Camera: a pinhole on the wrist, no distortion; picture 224 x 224 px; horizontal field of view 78.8 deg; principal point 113.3 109.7 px. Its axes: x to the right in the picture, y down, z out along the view. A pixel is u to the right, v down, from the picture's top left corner.
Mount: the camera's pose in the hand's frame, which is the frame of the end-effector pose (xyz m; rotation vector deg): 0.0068 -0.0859 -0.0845 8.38 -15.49 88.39
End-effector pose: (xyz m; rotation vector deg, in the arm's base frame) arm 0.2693 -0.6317 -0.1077 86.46 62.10 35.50
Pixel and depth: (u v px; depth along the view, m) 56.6 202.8 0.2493
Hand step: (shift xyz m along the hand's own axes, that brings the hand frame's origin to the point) -0.1836 -0.2465 0.1150
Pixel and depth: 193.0 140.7 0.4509
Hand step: -0.1300 0.0531 0.4107
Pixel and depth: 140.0 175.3 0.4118
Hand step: -0.2233 -0.1105 0.3177
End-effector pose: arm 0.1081 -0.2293 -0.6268 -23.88 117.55 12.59
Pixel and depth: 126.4 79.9 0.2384
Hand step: 0.0397 -0.1277 0.1548
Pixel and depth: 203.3 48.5 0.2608
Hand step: 0.1036 0.0087 0.2205
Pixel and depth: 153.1 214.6 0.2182
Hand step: -0.1777 -0.0770 0.1294
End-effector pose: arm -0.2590 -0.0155 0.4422 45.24 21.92 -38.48
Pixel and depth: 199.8 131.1 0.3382
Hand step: -0.0719 0.0340 0.2932
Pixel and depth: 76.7 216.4 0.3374
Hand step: -0.2841 -0.2544 0.1961
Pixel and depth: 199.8 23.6 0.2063
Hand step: 0.1209 -0.0172 0.1583
